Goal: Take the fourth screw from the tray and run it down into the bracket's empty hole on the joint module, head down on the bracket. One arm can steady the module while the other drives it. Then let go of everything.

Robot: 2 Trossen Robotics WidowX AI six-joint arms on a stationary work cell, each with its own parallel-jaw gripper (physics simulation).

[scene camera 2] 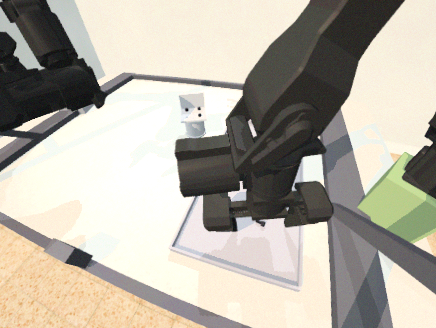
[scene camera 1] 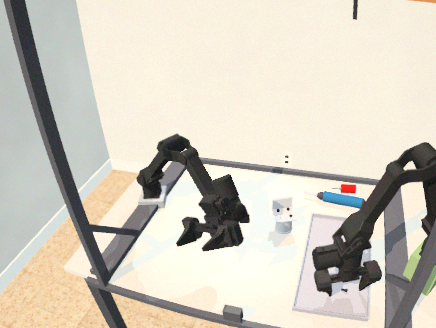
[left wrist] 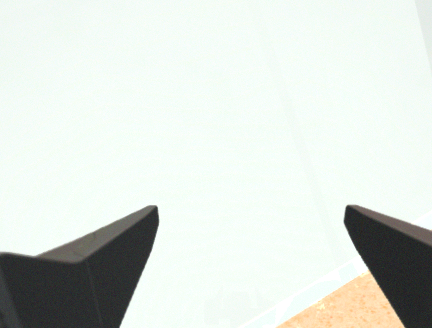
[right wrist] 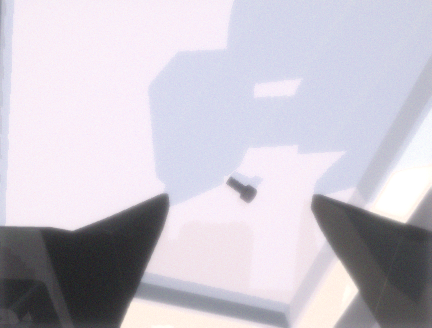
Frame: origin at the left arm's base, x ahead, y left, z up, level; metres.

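Where they show: left gripper, fingertip midpoint: (scene camera 1: 189, 247) (left wrist: 249, 213); right gripper, fingertip midpoint: (scene camera 2: 260, 227) (scene camera 1: 344, 292) (right wrist: 239, 200); left arm's base, origin of the base link: (scene camera 1: 152, 193); right arm's base, origin of the base link: (scene camera 2: 427, 180).
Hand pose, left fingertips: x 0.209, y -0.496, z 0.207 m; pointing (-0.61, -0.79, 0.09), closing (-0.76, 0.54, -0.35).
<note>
Things, the pixels of their top centre, and the offset from my left fingertips. "*": a spot on its surface instead.
- dark screw, middle of its top: (right wrist: 242, 192) (scene camera 2: 260, 221) (scene camera 1: 344, 288) 0.426 m ahead, 0.012 m left, 0.228 m down
- pale tray, middle of its top: (scene camera 2: 254, 172) (scene camera 1: 337, 259) 0.429 m ahead, 0.131 m left, 0.227 m down
- joint module, middle of its top: (scene camera 2: 193, 114) (scene camera 1: 284, 214) 0.276 m ahead, 0.310 m left, 0.179 m down
- blue driver, surface spot: (scene camera 1: 342, 199) * 0.511 m ahead, 0.404 m left, 0.209 m down
- small red screwdriver, middle of its top: (scene camera 1: 344, 185) 0.541 m ahead, 0.491 m left, 0.209 m down
- grey block, middle of its top: (scene camera 2: 59, 248) (scene camera 1: 232, 308) 0.097 m ahead, 0.058 m right, 0.186 m down
A dark screw (scene camera 1: 344, 290) (scene camera 2: 261, 223) (right wrist: 242, 189) lies on its side on the pale tray (scene camera 1: 325, 227) (scene camera 2: 240, 260) (right wrist: 75, 100). My right gripper (scene camera 1: 348, 287) (scene camera 2: 260, 225) (right wrist: 239, 200) is open and empty above the tray; in the right wrist view the screw shows between its fingertips. The joint module (scene camera 1: 284, 226) (scene camera 2: 195, 129) stands upright left of the tray, with the white bracket (scene camera 1: 281, 203) (scene camera 2: 191, 101) on top. Three dark dots show on the bracket; its empty hole is too small to make out. My left gripper (scene camera 1: 192, 246) (left wrist: 249, 213) is open and empty, left of the module.
A blue driver (scene camera 1: 342, 199) and a small red screwdriver (scene camera 1: 348, 188) lie behind the tray. A green block (scene camera 1: 417, 265) (scene camera 2: 405, 200) is at the right, beyond the dark frame rail. A grey block (scene camera 1: 233, 313) (scene camera 2: 70, 252) sits on the front rail.
</note>
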